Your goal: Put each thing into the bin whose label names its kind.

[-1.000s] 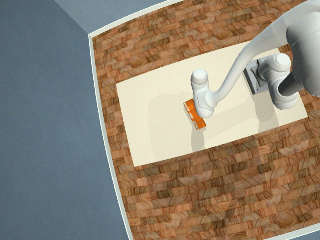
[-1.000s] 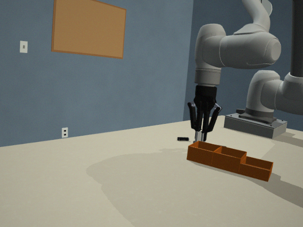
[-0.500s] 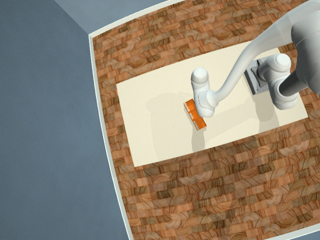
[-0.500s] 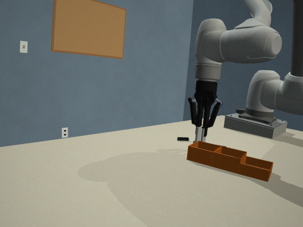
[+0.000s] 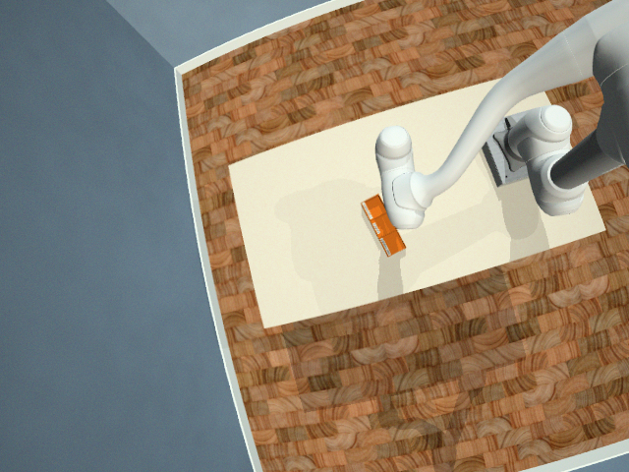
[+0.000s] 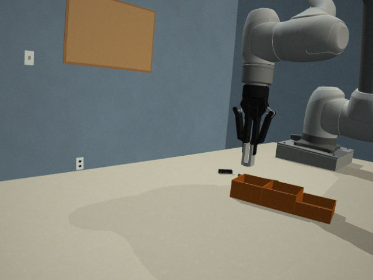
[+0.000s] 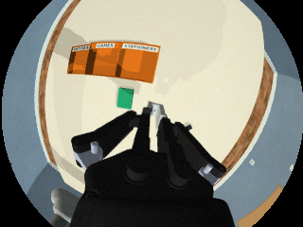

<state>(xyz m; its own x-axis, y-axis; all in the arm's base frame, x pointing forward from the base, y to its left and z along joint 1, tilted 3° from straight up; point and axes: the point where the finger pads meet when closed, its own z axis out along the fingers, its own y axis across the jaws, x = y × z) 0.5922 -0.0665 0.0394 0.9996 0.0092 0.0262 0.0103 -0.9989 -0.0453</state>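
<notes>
Now: the green flat thing 1 cm behind my hand, 7 cm to the left of it and 9 cm below it. Also, from my hand: tiny pale thing 6 cm behind, 4 cm to the right, 9 cm below; white thing 3 cm below; black piece 5 cm behind, 10 cm to the right, 9 cm below.
</notes>
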